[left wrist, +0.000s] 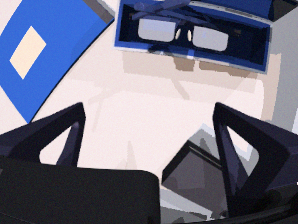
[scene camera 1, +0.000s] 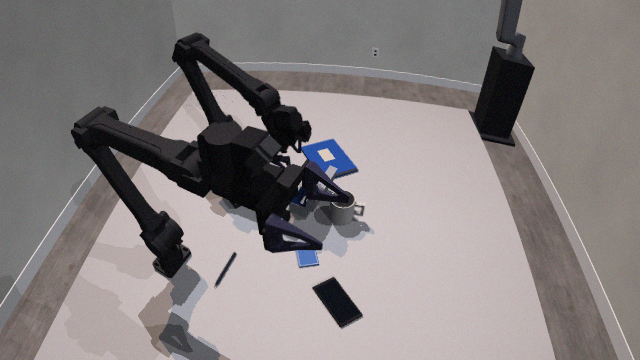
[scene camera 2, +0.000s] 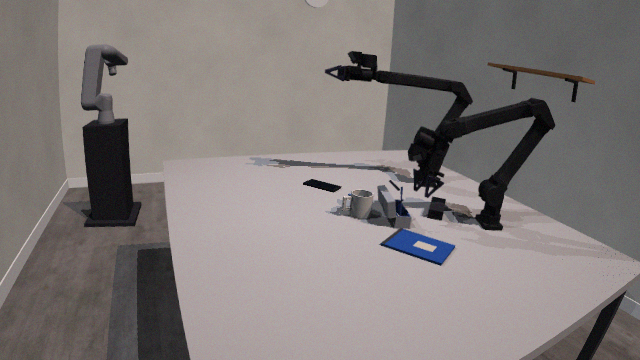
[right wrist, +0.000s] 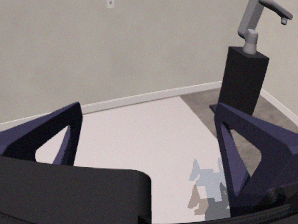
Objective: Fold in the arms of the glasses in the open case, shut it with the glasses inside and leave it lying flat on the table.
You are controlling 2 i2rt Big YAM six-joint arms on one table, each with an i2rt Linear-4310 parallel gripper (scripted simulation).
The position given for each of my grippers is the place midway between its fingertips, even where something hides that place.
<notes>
I see my left gripper [left wrist: 149, 109], my right gripper [scene camera 1: 336, 221], a blue notebook [scene camera 2: 435, 251], a black phone [scene camera 1: 341, 307], a black box [left wrist: 193, 173] and a glasses case [scene camera 2: 388, 203].
My right gripper is seen too in the right wrist view [right wrist: 148, 109]. The right wrist view does not show the blue notebook: it is out of frame. The left wrist view misses the black phone: it is out of frame.
</notes>
